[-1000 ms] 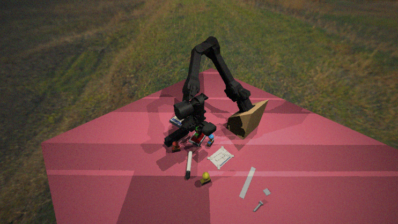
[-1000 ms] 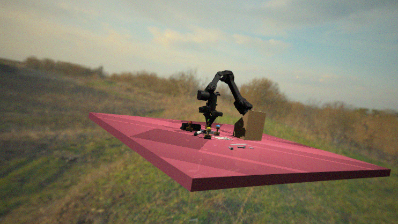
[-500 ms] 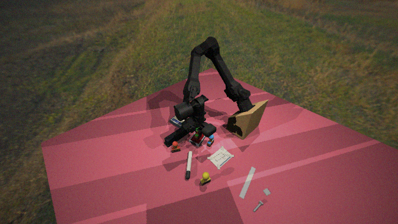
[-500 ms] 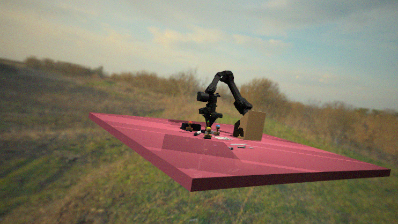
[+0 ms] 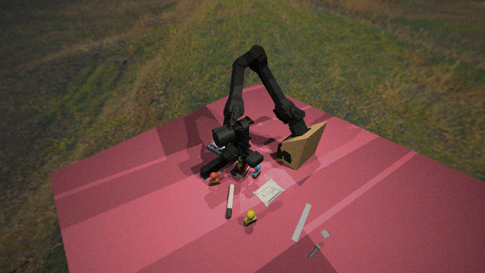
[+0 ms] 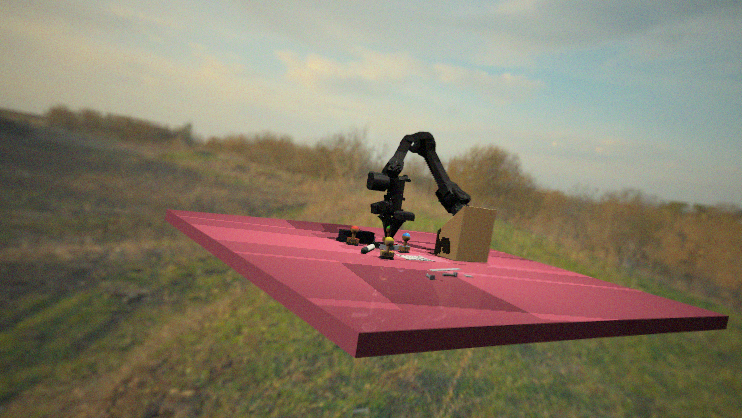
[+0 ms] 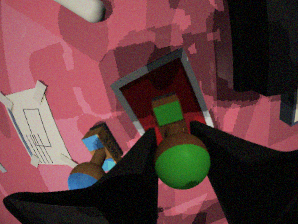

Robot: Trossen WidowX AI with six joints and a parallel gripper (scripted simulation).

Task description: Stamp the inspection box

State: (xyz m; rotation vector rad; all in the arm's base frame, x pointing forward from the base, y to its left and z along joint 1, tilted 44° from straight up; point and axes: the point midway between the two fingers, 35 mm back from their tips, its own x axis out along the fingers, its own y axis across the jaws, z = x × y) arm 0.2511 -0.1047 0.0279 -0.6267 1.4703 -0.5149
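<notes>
My gripper tip is right at the green-knobbed stamp. From my gripper tip the other things lie so: blue stamp (60 mm to the left, 30 mm behind, 20 mm below); black bar (80 mm to the right, 80 mm ahead, 20 mm below); red ink pad (30 mm below).
</notes>
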